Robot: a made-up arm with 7 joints. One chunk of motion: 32 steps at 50 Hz.
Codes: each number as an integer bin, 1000 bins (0 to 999) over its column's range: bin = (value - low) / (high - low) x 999, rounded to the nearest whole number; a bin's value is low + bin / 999 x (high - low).
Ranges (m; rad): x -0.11..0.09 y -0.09..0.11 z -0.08..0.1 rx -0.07..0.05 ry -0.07..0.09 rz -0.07..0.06
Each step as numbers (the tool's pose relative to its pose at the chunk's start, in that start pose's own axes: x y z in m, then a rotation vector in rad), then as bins.
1 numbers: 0.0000 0.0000 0.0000 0.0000 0.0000 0.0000
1 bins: 549 450 444 583 437 538
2 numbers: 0.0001 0.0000 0.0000 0.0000 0.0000 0.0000
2 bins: 550 450 444 583 437 538
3 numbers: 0.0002 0.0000 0.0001 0.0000 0.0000 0.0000
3 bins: 550 450 445 583 437 538
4 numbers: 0.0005 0.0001 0.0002 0.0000 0.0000 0.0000
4 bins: 552 450 445 583 437 538
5 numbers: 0.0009 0.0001 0.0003 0.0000 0.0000 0.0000
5 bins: 554 450 446 583 437 538
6 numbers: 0.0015 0.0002 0.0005 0.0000 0.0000 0.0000
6 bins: 557 451 447 583 437 538
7 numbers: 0.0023 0.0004 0.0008 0.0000 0.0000 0.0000
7 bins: 561 452 448 583 437 538
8 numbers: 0.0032 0.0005 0.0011 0.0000 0.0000 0.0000
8 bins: 565 452 450 583 437 538
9 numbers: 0.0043 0.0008 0.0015 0.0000 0.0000 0.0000
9 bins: 571 454 452 583 437 538
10 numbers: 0.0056 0.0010 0.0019 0.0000 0.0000 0.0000
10 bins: 577 455 455 583 437 538
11 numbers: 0.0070 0.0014 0.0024 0.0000 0.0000 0.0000
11 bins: 584 457 457 583 437 538
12 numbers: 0.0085 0.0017 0.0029 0.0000 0.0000 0.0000
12 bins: 592 458 460 583 437 538
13 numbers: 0.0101 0.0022 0.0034 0.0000 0.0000 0.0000
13 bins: 600 461 463 583 437 538
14 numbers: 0.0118 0.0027 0.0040 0.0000 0.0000 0.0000
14 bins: 608 463 466 583 437 538
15 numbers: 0.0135 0.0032 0.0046 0.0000 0.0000 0.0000
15 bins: 617 466 470 583 437 538
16 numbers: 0.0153 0.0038 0.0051 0.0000 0.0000 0.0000
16 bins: 626 469 472 583 437 538
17 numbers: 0.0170 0.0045 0.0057 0.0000 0.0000 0.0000
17 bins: 634 472 476 583 437 538
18 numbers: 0.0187 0.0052 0.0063 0.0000 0.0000 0.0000
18 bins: 643 476 479 583 437 538
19 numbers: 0.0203 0.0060 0.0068 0.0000 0.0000 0.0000
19 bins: 651 480 482 583 437 538
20 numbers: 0.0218 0.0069 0.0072 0.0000 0.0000 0.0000
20 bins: 658 484 484 583 437 538
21 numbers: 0.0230 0.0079 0.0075 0.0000 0.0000 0.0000
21 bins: 664 489 486 583 437 538
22 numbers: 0.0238 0.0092 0.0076 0.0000 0.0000 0.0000
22 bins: 668 496 486 583 437 538
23 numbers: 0.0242 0.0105 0.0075 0.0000 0.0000 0.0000
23 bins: 670 502 486 583 437 538
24 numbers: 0.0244 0.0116 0.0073 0.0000 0.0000 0.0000
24 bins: 671 507 485 583 437 538
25 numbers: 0.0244 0.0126 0.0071 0.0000 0.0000 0.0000
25 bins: 671 512 483 583 437 538
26 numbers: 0.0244 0.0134 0.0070 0.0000 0.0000 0.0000
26 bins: 671 516 483 583 437 538
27 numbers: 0.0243 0.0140 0.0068 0.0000 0.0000 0.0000
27 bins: 671 519 482 583 437 538
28 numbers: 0.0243 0.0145 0.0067 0.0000 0.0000 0.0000
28 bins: 671 522 481 583 437 538
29 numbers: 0.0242 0.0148 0.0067 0.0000 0.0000 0.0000
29 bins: 670 523 481 583 437 538
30 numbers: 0.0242 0.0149 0.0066 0.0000 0.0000 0.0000
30 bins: 670 524 481 583 437 538
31 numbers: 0.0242 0.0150 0.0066 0.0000 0.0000 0.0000
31 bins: 670 524 481 583 437 538
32 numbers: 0.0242 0.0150 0.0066 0.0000 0.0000 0.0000
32 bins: 670 524 481 583 437 538
